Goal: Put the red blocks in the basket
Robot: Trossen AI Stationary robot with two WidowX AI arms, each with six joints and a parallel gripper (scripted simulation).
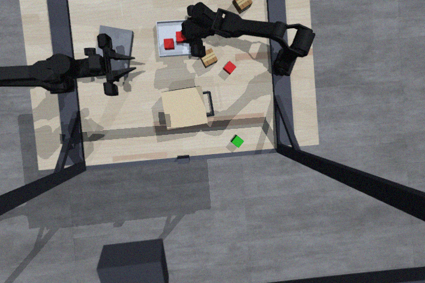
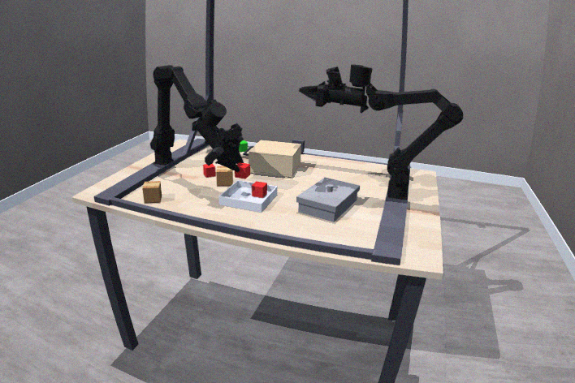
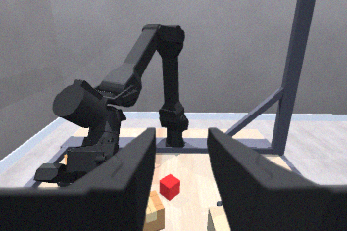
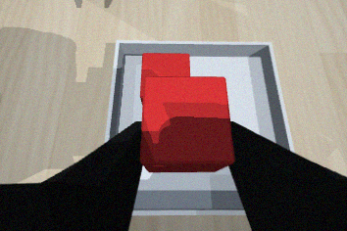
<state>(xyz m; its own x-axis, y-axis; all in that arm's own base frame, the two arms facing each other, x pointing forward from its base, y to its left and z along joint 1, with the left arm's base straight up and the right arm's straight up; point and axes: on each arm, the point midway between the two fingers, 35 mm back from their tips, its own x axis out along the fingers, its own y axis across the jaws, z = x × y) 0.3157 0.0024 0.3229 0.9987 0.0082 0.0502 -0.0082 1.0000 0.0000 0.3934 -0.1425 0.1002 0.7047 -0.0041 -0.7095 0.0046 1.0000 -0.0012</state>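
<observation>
The white basket lies 110 mm below my right hand, 50 mm to the left of it and 20 mm ahead of it. Round my right hand: drawer: 280 mm behind, 80 mm below, 20 mm to the left; then light wooden cabinet: 280 mm behind, 80 mm below, 30 mm to the left; then grey metal lid: 310 mm to the left, 70 mm below, 30 mm behind.
</observation>
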